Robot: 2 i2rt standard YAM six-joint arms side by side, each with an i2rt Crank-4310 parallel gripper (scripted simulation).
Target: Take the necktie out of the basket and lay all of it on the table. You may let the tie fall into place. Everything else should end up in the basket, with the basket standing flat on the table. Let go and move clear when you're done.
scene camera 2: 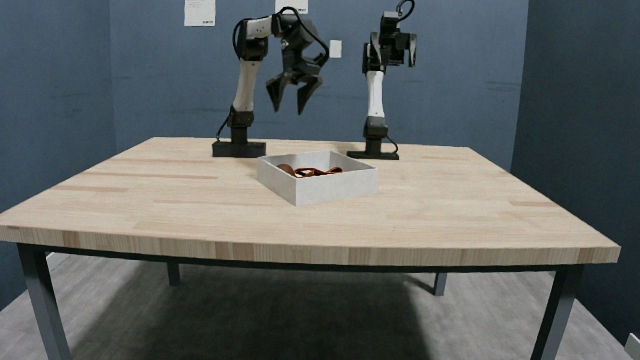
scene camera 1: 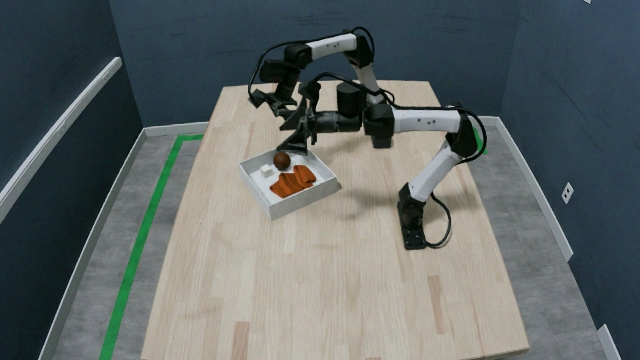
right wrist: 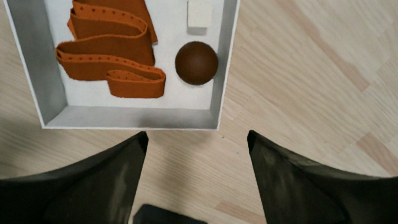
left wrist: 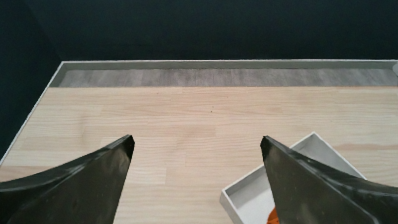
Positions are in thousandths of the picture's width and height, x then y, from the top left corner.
Labels:
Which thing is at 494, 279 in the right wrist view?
A brown ball.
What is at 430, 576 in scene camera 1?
A white basket.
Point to an orange-brown necktie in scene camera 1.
At 451, 512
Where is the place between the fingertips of the right gripper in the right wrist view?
At 496, 596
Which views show the left gripper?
Scene camera 2, scene camera 1 and the left wrist view only.

